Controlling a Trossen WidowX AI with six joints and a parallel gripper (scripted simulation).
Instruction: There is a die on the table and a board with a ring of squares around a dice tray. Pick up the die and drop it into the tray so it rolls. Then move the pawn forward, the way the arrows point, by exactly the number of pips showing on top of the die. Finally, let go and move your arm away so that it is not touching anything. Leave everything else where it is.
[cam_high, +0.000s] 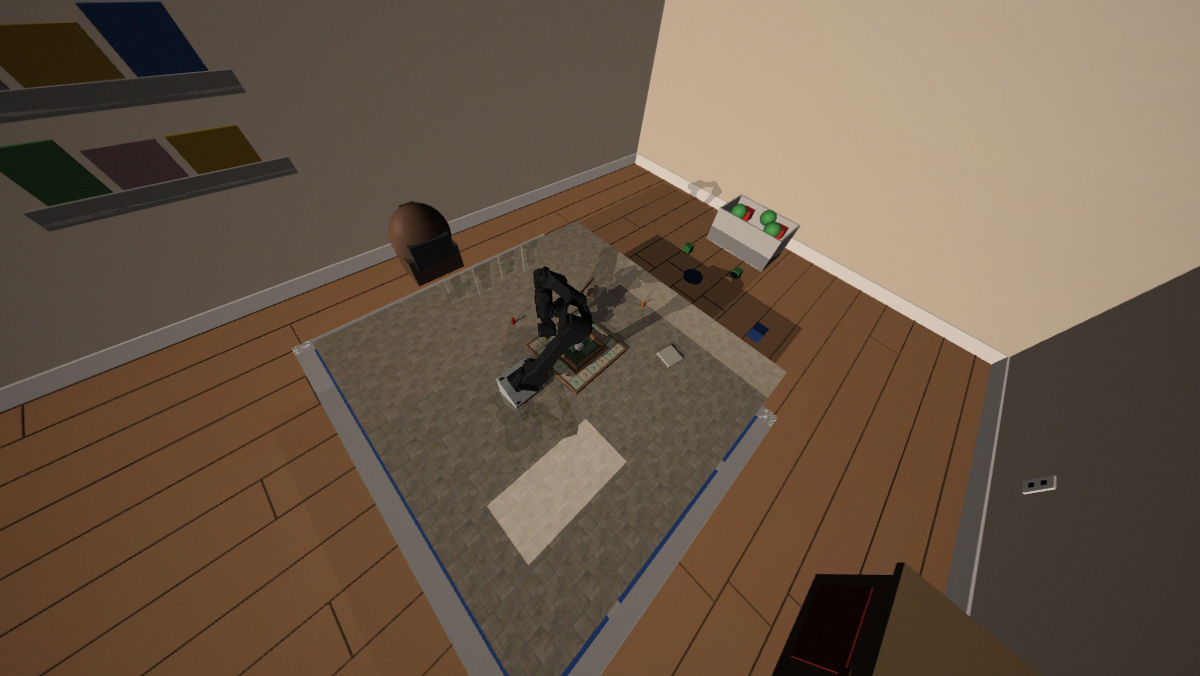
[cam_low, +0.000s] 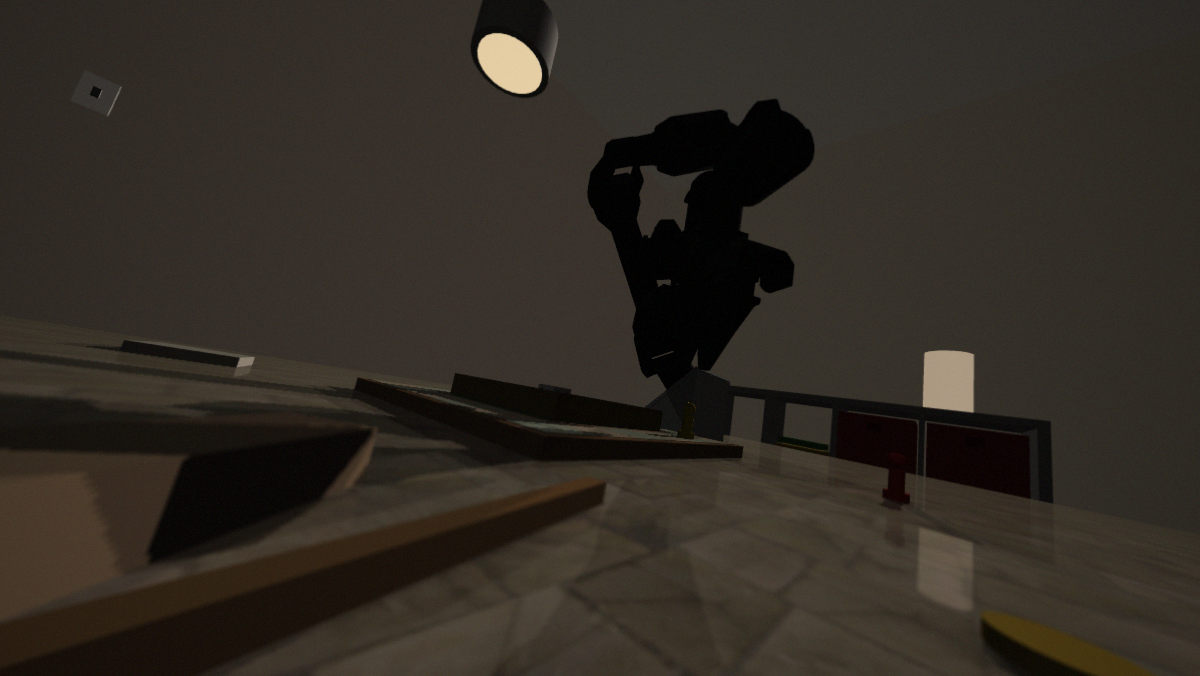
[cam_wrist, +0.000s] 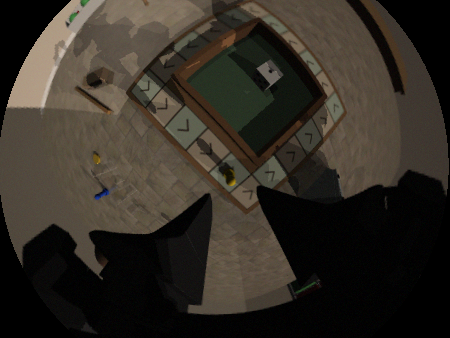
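Now: gripper tip 5 cm above the yellow pawn. Also, from my gripper tip: white die (6 cm ahead, 12 cm to the right, 5 cm below); green dice tray (6 cm ahead, 11 cm to the right, 7 cm below); red pawn (4 cm behind, 16 cm to the left, 6 cm below).
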